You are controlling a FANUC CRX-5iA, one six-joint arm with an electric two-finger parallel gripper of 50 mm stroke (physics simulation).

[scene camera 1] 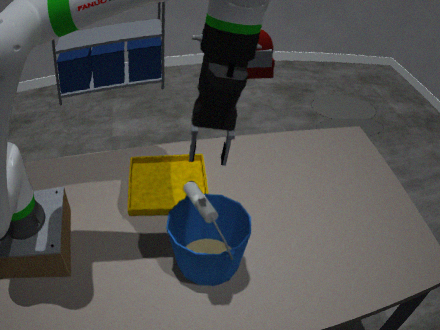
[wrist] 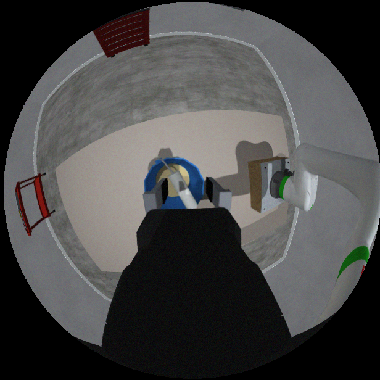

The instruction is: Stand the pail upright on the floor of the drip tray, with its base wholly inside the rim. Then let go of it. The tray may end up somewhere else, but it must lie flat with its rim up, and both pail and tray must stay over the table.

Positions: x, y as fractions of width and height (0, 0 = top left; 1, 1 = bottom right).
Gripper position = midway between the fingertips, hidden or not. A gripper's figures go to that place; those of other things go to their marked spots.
Labels:
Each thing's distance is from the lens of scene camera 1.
my gripper (scene camera 1: 0.47, 0.49): 76 cm
blue pail (scene camera 1: 0.46, 0.77): 91 cm
yellow drip tray (scene camera 1: 0.36, 0.56): 130 cm
The marked spots on the yellow drip tray and the blue pail are 45 cm apart.

